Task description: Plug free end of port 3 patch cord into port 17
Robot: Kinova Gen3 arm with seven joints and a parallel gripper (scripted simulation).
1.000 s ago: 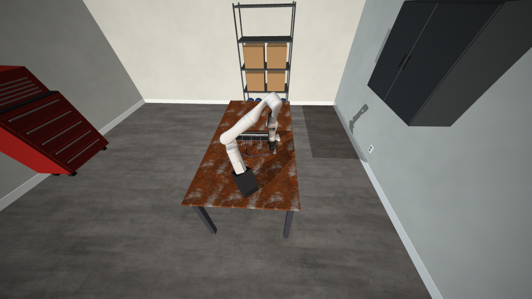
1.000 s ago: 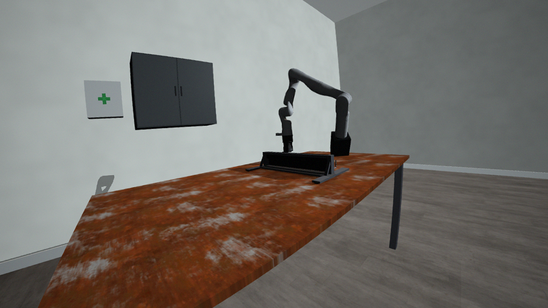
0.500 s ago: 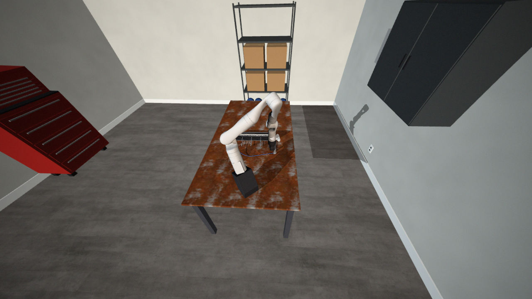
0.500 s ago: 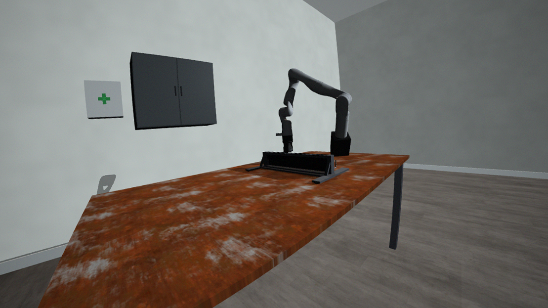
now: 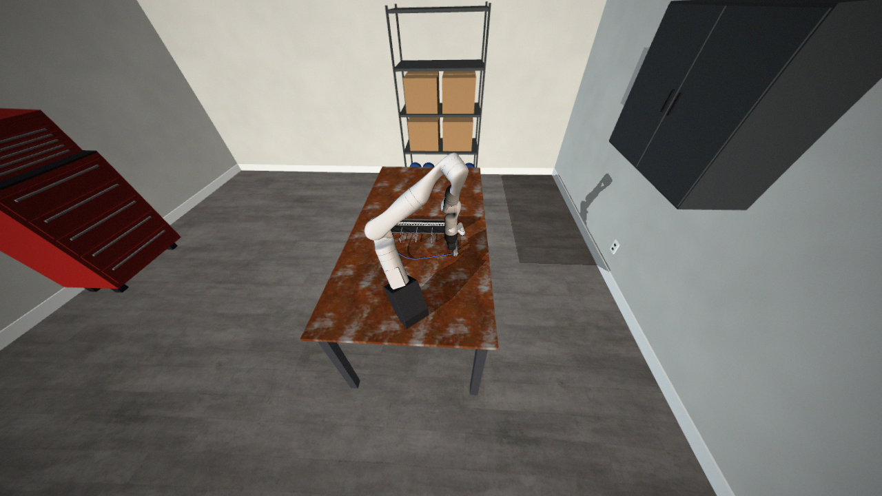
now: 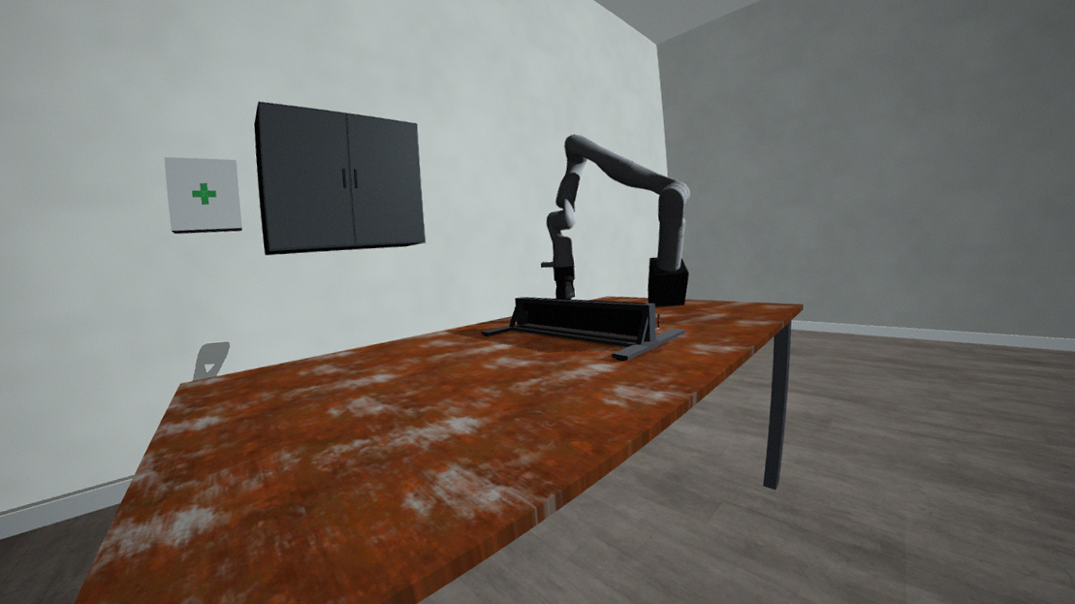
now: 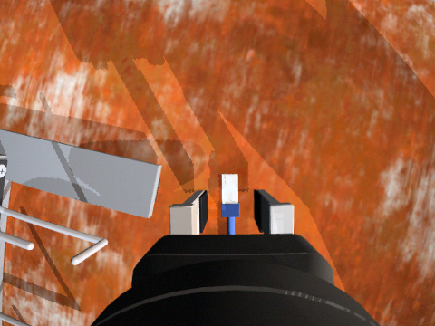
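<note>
My gripper is now 10 mm to the left of the plug and 20 mm above it.
</note>
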